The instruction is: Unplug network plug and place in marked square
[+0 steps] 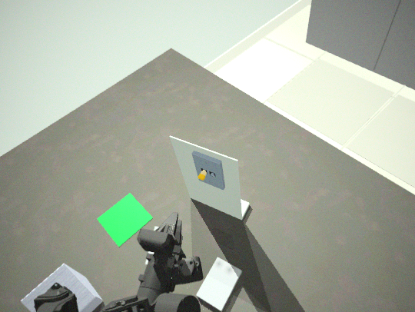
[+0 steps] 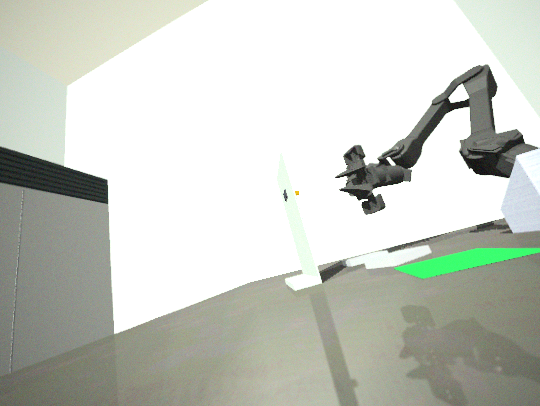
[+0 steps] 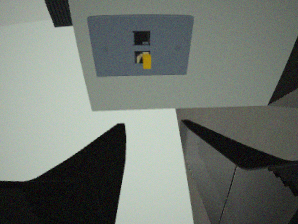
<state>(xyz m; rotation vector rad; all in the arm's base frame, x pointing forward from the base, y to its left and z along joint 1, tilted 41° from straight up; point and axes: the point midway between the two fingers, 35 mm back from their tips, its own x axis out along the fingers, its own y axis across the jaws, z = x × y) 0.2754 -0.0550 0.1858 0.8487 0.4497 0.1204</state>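
The network plug lies 12 cm ahead of my gripper tip and 3 cm to the left of it. The rest, counted from my gripper tip: green marked square 5 cm behind, 22 cm to the left, 21 cm below.
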